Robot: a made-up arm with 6 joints. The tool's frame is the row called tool. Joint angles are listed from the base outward. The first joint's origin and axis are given. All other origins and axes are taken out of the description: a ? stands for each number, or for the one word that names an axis. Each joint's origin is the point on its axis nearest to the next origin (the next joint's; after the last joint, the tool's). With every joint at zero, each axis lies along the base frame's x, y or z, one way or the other. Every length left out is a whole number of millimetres.
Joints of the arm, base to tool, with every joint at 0 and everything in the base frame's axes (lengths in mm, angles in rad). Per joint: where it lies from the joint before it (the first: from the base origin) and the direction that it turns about. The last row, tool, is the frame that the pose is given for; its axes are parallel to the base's.
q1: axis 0 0 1 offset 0 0 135
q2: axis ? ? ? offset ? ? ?
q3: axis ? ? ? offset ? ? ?
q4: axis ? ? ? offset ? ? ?
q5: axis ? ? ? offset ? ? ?
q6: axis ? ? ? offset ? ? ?
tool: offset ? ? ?
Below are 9 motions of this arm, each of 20 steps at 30 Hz.
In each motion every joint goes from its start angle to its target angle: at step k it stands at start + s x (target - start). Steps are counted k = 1, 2, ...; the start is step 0. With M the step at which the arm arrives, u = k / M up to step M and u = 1 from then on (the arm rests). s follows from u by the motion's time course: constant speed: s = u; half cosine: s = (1 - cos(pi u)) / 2; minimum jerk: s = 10 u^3 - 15 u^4 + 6 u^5.
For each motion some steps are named. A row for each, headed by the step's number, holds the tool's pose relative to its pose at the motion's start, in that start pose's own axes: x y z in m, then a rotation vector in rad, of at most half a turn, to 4 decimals.
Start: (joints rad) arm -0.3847 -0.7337 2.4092 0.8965 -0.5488 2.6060
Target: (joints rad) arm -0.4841 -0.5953 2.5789 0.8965 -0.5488 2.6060
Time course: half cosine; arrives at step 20
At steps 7, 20:
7: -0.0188 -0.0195 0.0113 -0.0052 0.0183 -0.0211
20: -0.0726 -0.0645 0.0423 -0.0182 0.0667 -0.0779

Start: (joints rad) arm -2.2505 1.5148 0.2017 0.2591 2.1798 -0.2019
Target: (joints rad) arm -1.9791 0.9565 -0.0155 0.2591 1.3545 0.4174
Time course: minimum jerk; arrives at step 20
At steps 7, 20:
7: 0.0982 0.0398 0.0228 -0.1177 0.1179 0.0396
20: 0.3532 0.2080 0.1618 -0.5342 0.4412 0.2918

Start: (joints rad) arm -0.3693 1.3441 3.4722 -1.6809 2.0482 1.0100
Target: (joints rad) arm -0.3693 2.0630 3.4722 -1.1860 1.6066 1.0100
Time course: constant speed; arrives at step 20
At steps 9, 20:
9: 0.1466 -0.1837 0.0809 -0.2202 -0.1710 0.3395
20: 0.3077 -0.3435 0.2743 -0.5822 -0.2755 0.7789

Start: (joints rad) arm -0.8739 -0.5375 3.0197 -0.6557 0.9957 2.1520
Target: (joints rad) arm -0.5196 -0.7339 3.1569 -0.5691 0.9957 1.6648
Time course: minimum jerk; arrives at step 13
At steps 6, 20:
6: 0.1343 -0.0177 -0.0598 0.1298 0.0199 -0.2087
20: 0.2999 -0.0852 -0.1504 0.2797 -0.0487 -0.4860

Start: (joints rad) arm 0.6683 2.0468 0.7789 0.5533 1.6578 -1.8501
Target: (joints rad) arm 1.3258 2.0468 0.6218 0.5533 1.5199 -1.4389
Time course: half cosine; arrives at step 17
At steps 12, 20:
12: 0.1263 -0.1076 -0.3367 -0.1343 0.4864 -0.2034
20: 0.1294 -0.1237 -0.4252 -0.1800 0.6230 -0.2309

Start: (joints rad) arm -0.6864 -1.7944 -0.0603 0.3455 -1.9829 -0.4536
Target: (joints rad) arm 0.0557 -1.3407 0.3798 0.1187 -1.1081 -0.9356
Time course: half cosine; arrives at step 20
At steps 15, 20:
15: 0.2898 -0.0864 0.4184 0.4350 -0.0140 1.0812
20: 0.3563 -0.0686 0.4763 0.5565 0.0423 1.2623

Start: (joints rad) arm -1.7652 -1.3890 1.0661 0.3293 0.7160 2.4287
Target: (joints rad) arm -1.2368 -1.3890 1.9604 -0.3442 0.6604 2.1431
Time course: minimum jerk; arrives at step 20
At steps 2, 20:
2: -0.0005 0.0032 -0.0039 0.0052 0.0108 0.0039
20: -0.2503 0.2856 -0.4324 0.4795 1.2326 -0.0616

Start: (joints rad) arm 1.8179 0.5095 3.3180 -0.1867 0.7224 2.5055
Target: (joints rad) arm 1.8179 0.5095 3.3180 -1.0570 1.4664 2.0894
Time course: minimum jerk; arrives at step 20
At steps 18, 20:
18: -0.0804 0.0092 0.1066 0.7802 1.0654 0.0056
20: -0.0809 0.0088 0.1076 0.7839 1.0756 0.0055

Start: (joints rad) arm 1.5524 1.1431 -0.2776 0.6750 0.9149 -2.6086
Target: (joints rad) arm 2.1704 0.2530 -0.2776 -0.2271 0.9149 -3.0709
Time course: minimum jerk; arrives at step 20
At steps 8, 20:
8: -0.0440 0.0374 -0.2120 0.1296 0.1840 0.2399
20: -0.2624 -0.0381 -0.5469 0.7403 0.8429 0.4218

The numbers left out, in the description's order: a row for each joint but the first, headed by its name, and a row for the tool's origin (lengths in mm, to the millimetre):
q2: axis 0 1 0, xyz 0 0 0
q3: axis 0 -1 0, xyz 0 0 604
q4: axis -1 0 0, xyz 420 0 0
q5: axis 0 -1 0, xyz 0 -160 0
q6: axis -1 0 0, xyz 0 0 0
tool: xyz 0 0 0

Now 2 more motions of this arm.
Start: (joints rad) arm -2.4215 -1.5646 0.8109 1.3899 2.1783 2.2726
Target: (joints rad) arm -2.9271 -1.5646 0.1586 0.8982 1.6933 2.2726
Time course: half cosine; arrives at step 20
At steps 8, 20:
8: 0.0872 -0.0209 0.1551 0.1961 0.0405 0.1887
20: 0.2377 -0.1761 0.3760 0.6300 -0.1350 0.5595

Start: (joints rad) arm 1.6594 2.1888 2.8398 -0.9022 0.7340 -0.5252
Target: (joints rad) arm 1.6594 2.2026 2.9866 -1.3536 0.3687 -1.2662
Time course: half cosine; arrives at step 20
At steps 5, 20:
5: -0.0028 0.0031 -0.0077 0.1689 0.0181 -0.0490
20: -0.0174 0.0346 -0.0578 1.1830 0.0885 -0.3352

